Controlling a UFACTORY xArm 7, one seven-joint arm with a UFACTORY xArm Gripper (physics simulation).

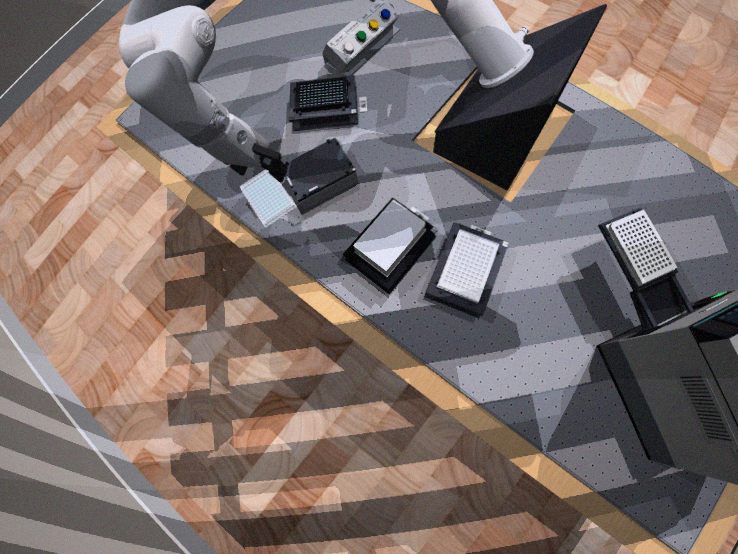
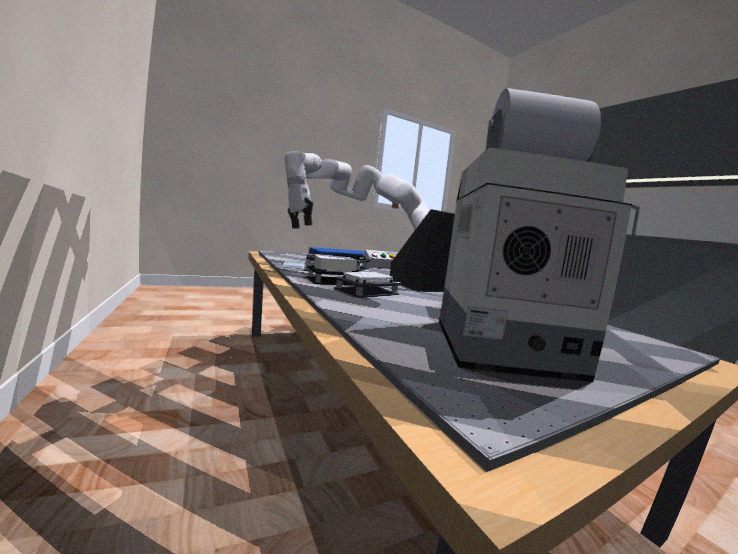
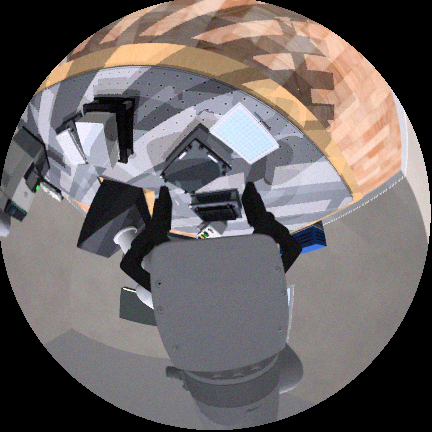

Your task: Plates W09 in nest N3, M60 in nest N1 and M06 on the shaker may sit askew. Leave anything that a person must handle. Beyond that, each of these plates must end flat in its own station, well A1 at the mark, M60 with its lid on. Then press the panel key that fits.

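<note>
A light-blue well plate (image 1: 268,197) (image 2: 293,263) (image 3: 244,132) lies off the shaker, on the table beside it. Its label and A1 corner cannot be read. The black shaker (image 1: 321,169) (image 3: 196,167) has a bare dark top with corner posts. A plate with a plain silver top (image 1: 390,235) (image 2: 335,263) (image 3: 95,137) is on a black nest. A white well plate (image 1: 469,265) (image 2: 367,276) (image 3: 71,145) sits in the nest beside it. My gripper (image 1: 259,168) (image 2: 301,223) (image 3: 207,191) is open and empty, high above the shaker area.
A black plate (image 1: 322,94) is in another nest behind the shaker. The key panel (image 1: 361,36) (image 2: 380,255) (image 3: 205,233) has white, green, yellow and blue keys. At the right, a machine (image 1: 661,393) (image 2: 536,238) has a white plate (image 1: 642,245) on its tray. A black wedge-shaped block (image 1: 506,128) stands by my base.
</note>
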